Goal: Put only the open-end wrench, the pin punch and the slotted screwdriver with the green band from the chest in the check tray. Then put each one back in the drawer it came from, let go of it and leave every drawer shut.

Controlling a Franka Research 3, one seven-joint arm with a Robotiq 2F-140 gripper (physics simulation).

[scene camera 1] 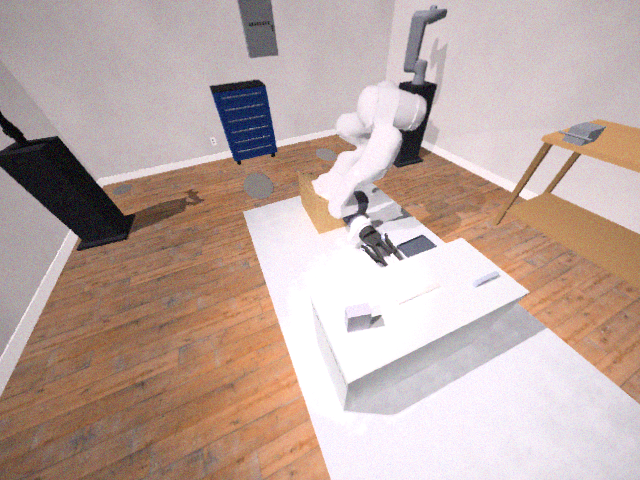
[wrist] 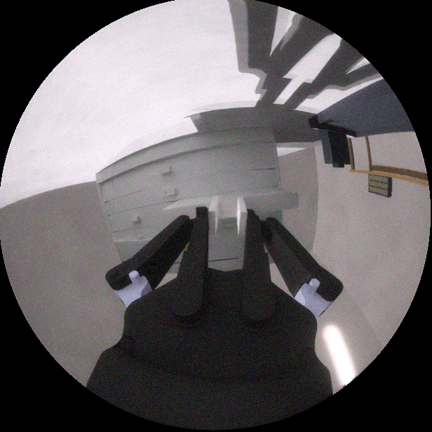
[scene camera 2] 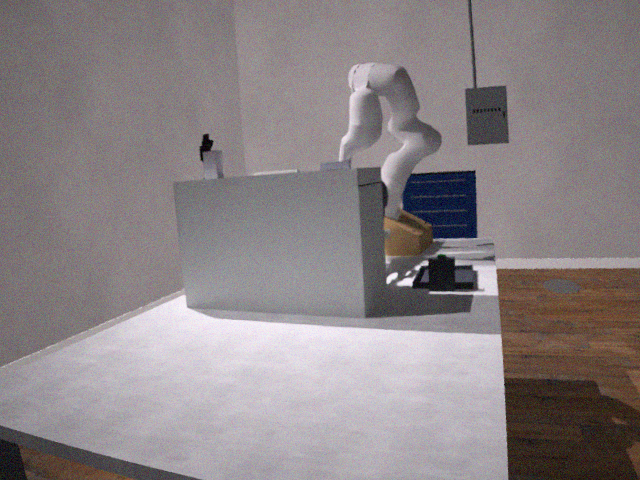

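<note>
The pale grey chest [scene camera 1: 454, 304] [scene camera 2: 273, 248] [wrist: 225, 167] stands on the white table. One of its drawers [wrist: 286, 200] stands partly out in the wrist view. My gripper [scene camera 1: 393, 261] [wrist: 227, 204] is at the chest's drawer side, shut on that drawer's handle, which is mostly hidden between the pads. The other drawer fronts in view look closed. The dark check tray [scene camera 1: 417, 245] [scene camera 2: 465, 277] [wrist: 382, 107] lies beside the chest; no tool can be made out in it. The open-end wrench, the pin punch and the green-banded screwdriver do not show.
A black block [scene camera 2: 442, 273] [wrist: 335, 147] with a small green spot on top stands by the tray. A pale box [scene camera 1: 357, 316] [scene camera 2: 212, 164], a thin rod [scene camera 1: 419, 293] and a blue-grey bar [scene camera 1: 485, 279] [scene camera 2: 335, 165] lie on the chest. A wooden box [scene camera 1: 317, 206] [scene camera 2: 405, 237] stands by the arm's base.
</note>
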